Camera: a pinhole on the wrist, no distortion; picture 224 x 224 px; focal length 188.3 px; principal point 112.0 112.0 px. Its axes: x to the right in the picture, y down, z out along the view. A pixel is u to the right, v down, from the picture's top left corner.
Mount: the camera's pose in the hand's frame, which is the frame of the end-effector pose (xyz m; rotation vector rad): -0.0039 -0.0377 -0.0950 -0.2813 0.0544 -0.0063
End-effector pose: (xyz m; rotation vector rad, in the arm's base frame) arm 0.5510 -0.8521 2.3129 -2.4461 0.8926 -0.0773
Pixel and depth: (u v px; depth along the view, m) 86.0 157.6 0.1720
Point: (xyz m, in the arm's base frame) 0.5209 -0.8456 2.2388
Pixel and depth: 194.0 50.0 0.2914
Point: 0.7353 -0.8104 2.1457
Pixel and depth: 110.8 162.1 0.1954
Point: 0.5342 -0.8620 2.2121
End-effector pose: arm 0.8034 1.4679 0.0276 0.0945 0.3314 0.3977
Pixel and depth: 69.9 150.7 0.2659
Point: 0.7779 1.5269 0.1954
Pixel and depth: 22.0 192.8 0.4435
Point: 0.6348 1.6337 0.3986
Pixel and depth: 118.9 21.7 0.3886
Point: 0.9808 1.3717 0.3109
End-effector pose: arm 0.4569 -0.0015 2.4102 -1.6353 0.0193 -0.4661
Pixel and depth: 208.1 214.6 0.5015
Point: 0.8970 0.1546 2.1319
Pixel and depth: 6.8 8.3 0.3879
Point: 0.3481 0.4026 2.4644
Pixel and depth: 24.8 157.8 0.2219
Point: 0.4239 0.1183 2.3045
